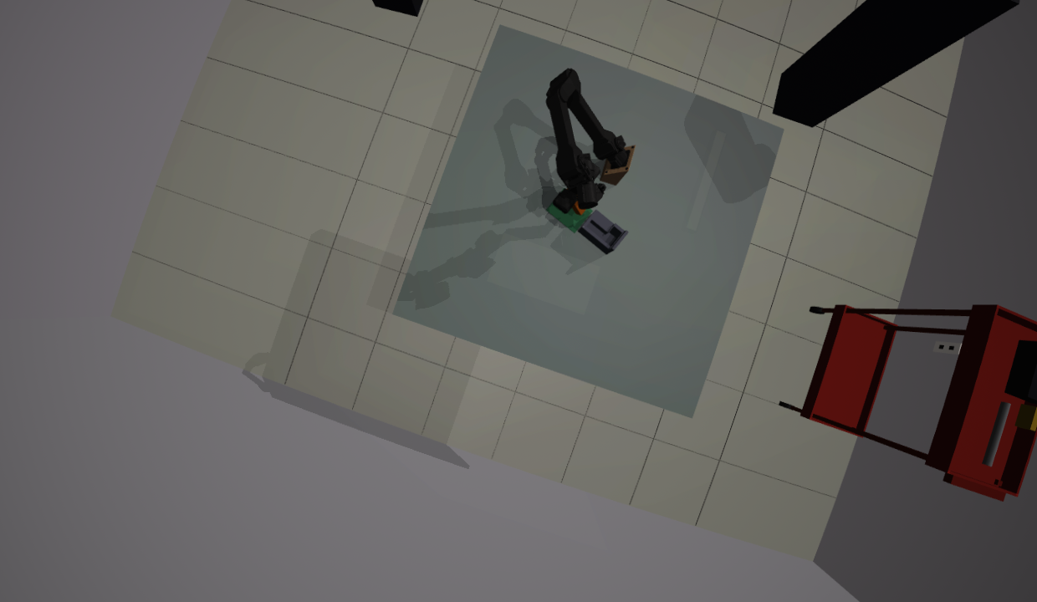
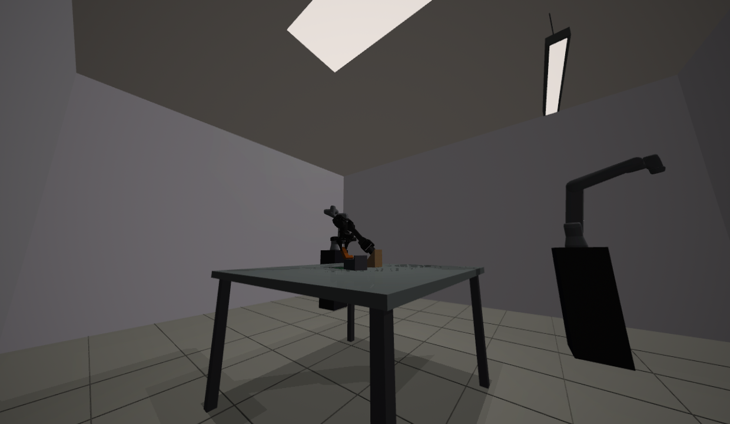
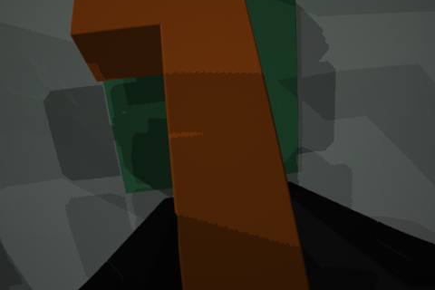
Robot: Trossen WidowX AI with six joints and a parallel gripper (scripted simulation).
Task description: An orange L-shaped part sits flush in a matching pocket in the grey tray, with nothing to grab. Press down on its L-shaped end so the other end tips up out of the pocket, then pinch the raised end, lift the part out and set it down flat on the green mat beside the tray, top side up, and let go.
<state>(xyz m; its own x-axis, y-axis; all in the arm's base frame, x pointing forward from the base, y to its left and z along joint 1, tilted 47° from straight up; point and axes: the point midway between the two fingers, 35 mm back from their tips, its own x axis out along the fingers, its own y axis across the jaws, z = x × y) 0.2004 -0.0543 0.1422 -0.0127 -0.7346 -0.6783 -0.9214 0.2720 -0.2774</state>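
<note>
My gripper tip is 13 cm above the green mat, 2 cm to the right of it and 1 cm short of it. From my gripper tip the other things lie so: orange L-shaped part 3 cm to the left, 3 cm below.
</note>
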